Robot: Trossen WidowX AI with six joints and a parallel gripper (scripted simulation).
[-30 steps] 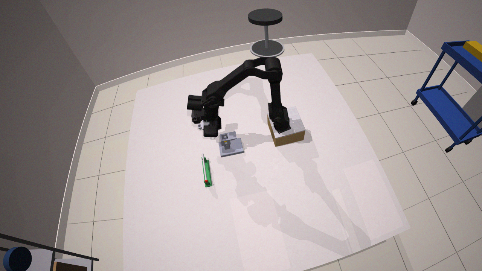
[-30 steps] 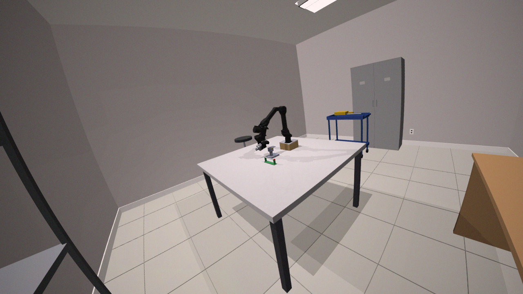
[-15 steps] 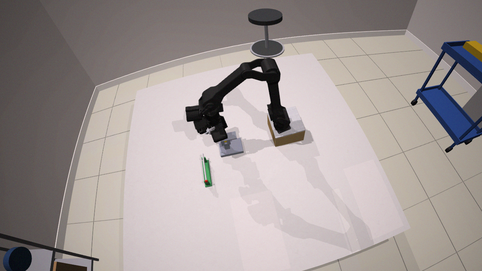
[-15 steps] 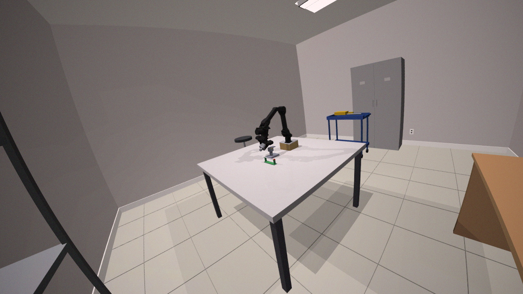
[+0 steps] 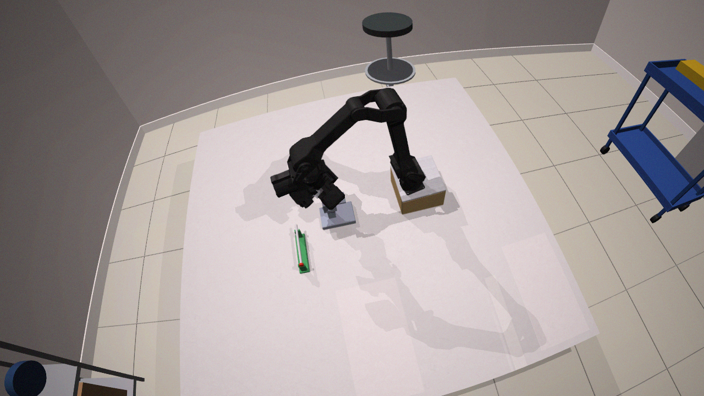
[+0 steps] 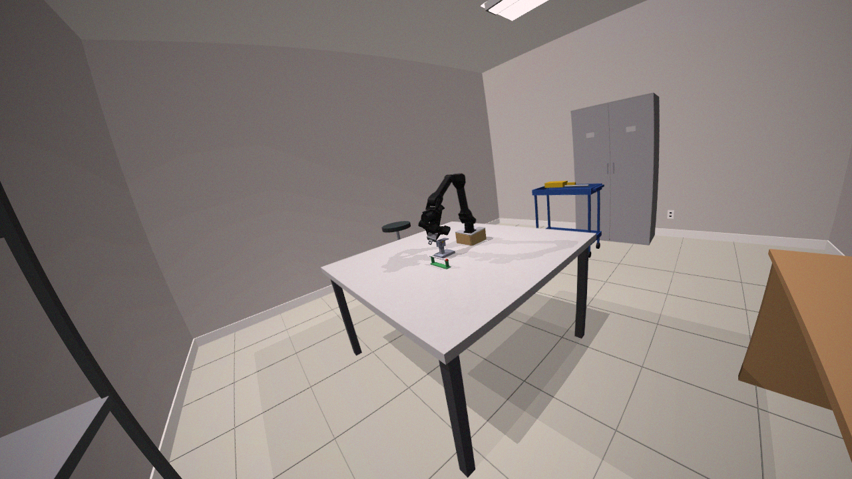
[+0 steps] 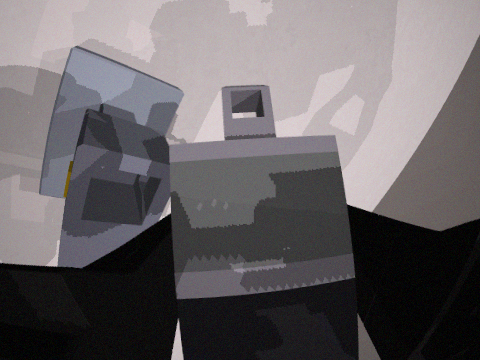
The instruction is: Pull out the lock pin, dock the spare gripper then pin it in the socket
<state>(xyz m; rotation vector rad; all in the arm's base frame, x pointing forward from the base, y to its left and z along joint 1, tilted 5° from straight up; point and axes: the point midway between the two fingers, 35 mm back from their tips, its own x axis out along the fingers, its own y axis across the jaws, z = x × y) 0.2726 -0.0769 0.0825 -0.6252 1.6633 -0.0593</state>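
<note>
Now: gripper tip 150 mm to the right of the green pin rest, 130 mm short of it and 90 mm above it. The rest, counted from my gripper tip: spare gripper 10 mm to the left, 10 mm above; grey mount 60 mm to the left, 60 mm below, 20 mm behind.
</note>
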